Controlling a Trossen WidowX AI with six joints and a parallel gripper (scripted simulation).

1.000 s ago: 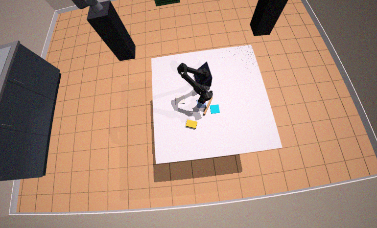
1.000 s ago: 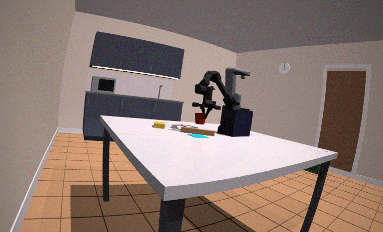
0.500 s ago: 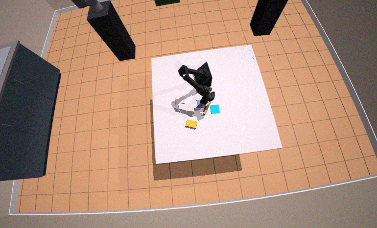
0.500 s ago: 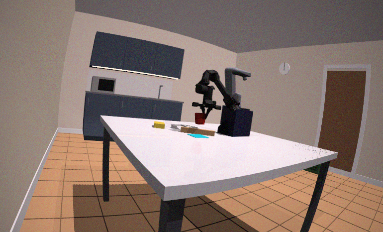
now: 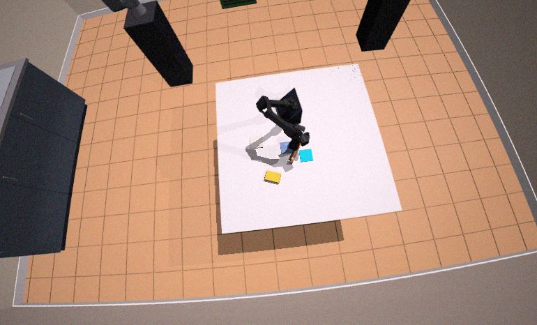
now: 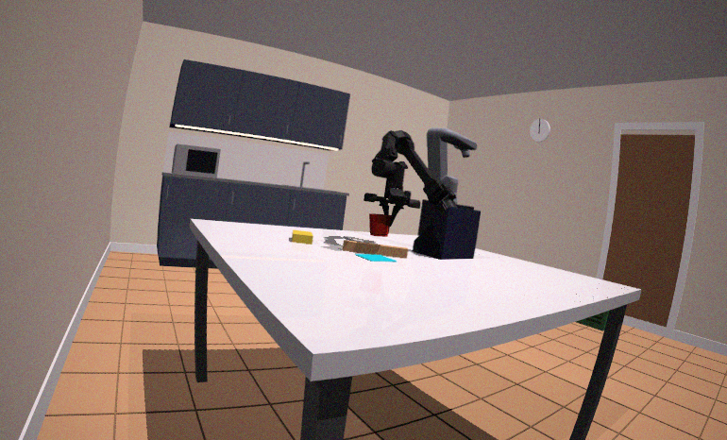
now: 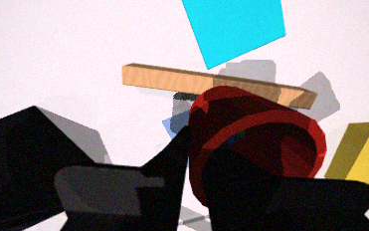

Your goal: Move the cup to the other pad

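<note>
The cyan pad is 11 cm below my gripper tip, 8 cm ahead of it and 7 cm to the left of it. The rest, counted from my gripper tip: red cup 3 cm ahead, 2 cm to the right; then wooden bar 9 cm below, 4 cm ahead; then pale blue pad 11 cm below, 7 cm to the right.
</note>
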